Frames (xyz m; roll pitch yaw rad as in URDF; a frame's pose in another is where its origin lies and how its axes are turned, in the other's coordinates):
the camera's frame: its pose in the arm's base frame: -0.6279 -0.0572 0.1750 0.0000 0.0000 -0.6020
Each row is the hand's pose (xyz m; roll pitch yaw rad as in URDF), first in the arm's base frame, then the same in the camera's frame.
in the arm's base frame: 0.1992 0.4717 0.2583 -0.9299 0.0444 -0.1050
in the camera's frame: 0.3822 0.9043 0.0833 -0.9299 0.0444 0.4970
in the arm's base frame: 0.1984 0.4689 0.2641 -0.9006 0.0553 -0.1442
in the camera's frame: 0.3831 0.9015 0.0891 -0.9006 0.0553 0.4578
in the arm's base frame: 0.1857 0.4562 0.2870 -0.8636 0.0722 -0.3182
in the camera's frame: 0.3798 0.8839 0.1120 -0.8636 0.0722 0.2838
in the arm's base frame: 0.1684 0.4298 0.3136 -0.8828 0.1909 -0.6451
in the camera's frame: 0.3805 0.8523 0.1386 -0.8828 0.1909 -0.0431
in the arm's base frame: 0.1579 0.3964 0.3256 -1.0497 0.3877 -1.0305
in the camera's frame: 0.3908 0.8189 0.1506 -1.0497 0.3877 -0.4285
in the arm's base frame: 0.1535 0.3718 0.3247 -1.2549 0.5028 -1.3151
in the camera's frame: 0.4011 0.7961 0.1497 -1.2549 0.5028 -0.7131
